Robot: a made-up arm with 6 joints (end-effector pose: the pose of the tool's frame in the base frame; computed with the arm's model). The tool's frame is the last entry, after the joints.
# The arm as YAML. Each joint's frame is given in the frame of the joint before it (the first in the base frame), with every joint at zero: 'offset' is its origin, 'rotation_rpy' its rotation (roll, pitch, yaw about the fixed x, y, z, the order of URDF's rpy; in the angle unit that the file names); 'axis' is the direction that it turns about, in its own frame. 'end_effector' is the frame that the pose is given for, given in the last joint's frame.
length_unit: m
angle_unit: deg
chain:
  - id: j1
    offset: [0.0, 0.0, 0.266]
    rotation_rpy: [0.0, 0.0, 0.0]
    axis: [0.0, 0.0, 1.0]
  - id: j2
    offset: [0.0, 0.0, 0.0]
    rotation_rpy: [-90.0, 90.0, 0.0]
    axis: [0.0, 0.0, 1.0]
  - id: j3
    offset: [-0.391, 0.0, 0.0]
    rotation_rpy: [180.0, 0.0, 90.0]
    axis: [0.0, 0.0, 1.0]
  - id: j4
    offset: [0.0, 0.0, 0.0]
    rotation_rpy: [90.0, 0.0, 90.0]
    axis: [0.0, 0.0, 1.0]
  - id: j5
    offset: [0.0, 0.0, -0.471]
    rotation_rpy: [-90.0, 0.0, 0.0]
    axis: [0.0, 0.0, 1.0]
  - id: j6
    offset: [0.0, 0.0, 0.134]
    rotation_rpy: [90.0, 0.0, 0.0]
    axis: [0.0, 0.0, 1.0]
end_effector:
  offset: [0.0, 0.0, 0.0]
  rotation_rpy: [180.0, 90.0, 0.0]
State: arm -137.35 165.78 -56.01 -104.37 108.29 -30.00
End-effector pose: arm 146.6 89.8 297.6 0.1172 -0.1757 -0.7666 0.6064
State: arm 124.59 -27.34 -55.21 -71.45 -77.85 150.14
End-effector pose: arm -65.6 170.2 280.8 0.3134 0.0934 0.3319 -0.8848
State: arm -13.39 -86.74 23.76 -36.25 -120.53 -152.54
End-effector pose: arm -493.0 6.3 757.2 0.3508 0.9159 0.1869 -0.0553
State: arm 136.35 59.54 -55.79 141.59 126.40 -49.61
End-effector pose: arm -225.0 69.5 2.9 0.6605 0.0744 -0.6515 -0.3657
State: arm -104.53 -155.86 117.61 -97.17 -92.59 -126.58
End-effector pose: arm 82.5 251.5 -569.0 0.8612 -0.4719 0.0662 -0.1765
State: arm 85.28 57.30 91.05 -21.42 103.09 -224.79
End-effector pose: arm 185.9 735.0 698.2 0.8048 -0.0334 -0.3711 -0.4621
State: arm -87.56 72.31 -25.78 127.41 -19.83 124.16
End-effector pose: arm 98.9 -407.8 -96.5 0.0489 -0.6038 0.1323 0.7846
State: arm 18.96 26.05 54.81 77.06 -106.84 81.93
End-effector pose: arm 503.2 141.1 958.4 0.3189 -0.6918 0.6451 -0.0608
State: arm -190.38 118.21 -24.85 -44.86 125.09 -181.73
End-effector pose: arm 104.4 77.4 -126.3 0.1624 0.3581 0.8882 0.2379
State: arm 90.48 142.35 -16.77 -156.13 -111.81 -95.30
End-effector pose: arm -120.7 -221.6 -160.8 0.2724 -0.4850 -0.2158 0.8025
